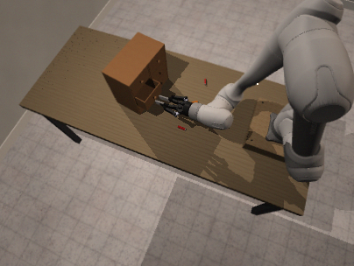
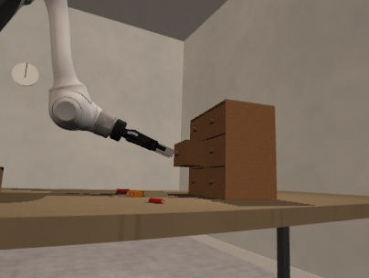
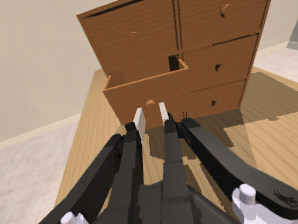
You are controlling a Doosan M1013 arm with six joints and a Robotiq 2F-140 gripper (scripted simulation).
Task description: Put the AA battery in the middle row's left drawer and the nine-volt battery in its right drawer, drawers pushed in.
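My gripper is now 130 mm past the AA battery, 60 mm to the right of it and 150 mm above it. Also, from my hand: orange nine-volt battery (160 mm behind, 130 mm to the right, 150 mm below).
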